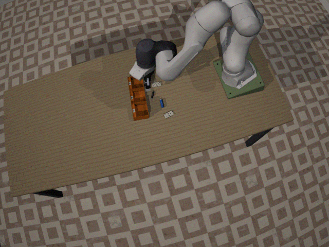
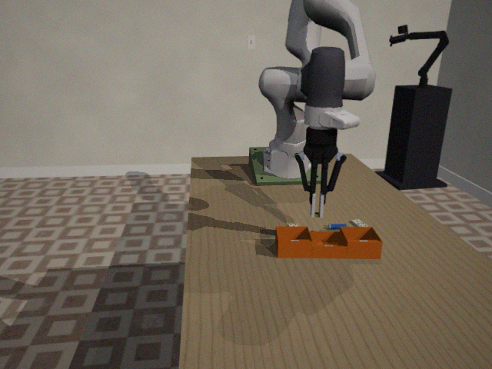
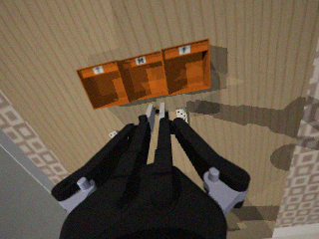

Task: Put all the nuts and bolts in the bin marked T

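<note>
The orange bin lies 80 mm below my hand, 60 mm ahead of it and 10 mm to the left of it. Also, from my hand: brass nut 30 mm below; blue cylinder 100 mm below, 80 mm to the left, 50 mm behind; dark rod-like piece 100 mm below, 20 mm to the left, 20 mm behind.
</note>
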